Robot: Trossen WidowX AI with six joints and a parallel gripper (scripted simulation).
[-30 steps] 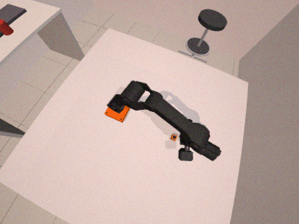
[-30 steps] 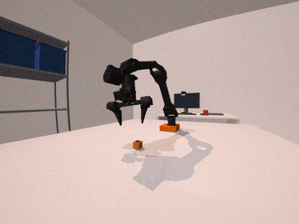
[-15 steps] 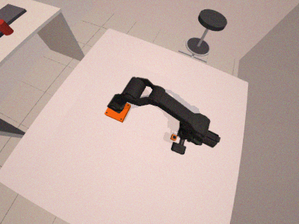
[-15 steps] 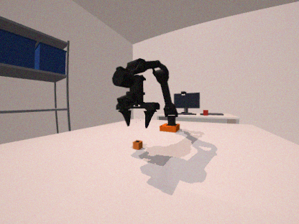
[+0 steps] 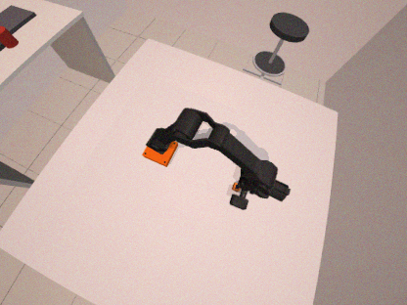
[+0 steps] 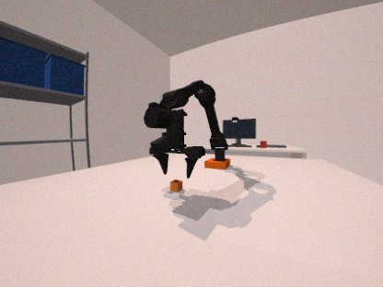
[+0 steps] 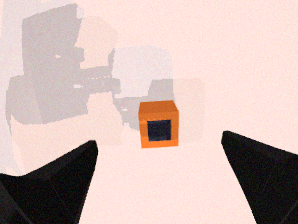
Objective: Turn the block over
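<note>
Now: the orange block 2 cm below my gripper tip.
</note>
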